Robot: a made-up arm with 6 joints.
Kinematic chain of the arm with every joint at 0, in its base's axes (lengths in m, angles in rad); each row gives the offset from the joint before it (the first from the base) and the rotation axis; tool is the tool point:
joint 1: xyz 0 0 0.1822 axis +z
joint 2: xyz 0 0.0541 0 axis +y
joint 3: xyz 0 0 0.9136 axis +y
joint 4: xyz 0 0 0.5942 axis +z
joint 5: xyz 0 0 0 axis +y
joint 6: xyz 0 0 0.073 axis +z
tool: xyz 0 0 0
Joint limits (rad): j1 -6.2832..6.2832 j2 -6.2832..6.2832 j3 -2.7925..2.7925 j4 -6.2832..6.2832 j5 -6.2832..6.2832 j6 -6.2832..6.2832
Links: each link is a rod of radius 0.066 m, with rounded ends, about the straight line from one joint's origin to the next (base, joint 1, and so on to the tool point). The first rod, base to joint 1, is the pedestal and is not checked.
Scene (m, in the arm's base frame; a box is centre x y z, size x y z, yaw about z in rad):
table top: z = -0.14
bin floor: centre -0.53 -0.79 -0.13 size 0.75 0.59 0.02 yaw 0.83
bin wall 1: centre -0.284 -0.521 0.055 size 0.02 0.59 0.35 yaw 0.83
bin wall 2: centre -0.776 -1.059 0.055 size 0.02 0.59 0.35 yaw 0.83
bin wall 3: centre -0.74 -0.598 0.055 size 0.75 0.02 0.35 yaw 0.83
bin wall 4: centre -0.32 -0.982 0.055 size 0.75 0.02 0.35 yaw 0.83
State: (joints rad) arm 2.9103 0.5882 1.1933 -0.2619 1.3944 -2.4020
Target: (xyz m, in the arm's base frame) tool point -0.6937 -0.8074 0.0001
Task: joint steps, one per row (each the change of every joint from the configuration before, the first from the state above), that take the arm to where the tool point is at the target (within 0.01 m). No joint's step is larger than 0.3 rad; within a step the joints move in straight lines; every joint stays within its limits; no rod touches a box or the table.
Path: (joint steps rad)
1: 0.2635 0.0392 0.0678 0.0185 0.0037 0.0000
2: 0.2636 0.0392 0.0678 0.0184 0.0037 0.0000
3: 0.2635 0.0391 0.0678 0.0185 0.0037 0.0000
4: 0.2635 0.0392 0.0677 0.0185 0.0037 0.0000
5: -0.0001 0.1965 0.0154 0.0010 -0.0134 0.0000
6: -0.0001 0.1966 0.0154 0.0009 -0.0135 0.0000

